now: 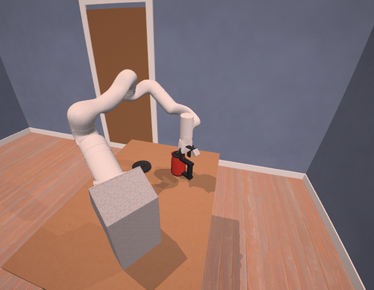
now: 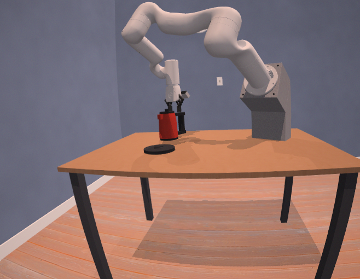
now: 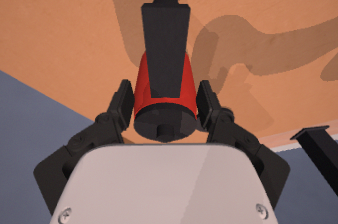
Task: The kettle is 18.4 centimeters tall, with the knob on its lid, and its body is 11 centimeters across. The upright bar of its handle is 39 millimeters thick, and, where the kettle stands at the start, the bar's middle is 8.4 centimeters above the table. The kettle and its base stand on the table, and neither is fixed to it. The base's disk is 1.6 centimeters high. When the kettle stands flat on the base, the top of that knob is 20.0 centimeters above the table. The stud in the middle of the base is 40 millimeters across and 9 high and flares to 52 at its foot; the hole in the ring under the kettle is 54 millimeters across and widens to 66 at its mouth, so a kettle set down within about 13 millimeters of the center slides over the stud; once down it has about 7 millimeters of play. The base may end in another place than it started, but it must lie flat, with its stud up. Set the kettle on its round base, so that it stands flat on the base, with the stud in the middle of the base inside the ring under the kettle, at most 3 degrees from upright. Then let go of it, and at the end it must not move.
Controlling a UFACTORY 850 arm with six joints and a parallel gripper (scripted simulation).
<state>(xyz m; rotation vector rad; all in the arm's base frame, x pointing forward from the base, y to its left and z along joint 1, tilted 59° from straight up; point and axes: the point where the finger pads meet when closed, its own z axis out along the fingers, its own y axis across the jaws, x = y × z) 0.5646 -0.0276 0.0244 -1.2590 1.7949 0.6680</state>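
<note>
The red kettle lies 8 cm below my hand, 3 cm to the left of it and 1 cm ahead of it. Round my hand: round black base (32 cm to the left, 16 cm below, 13 cm behind).
</note>
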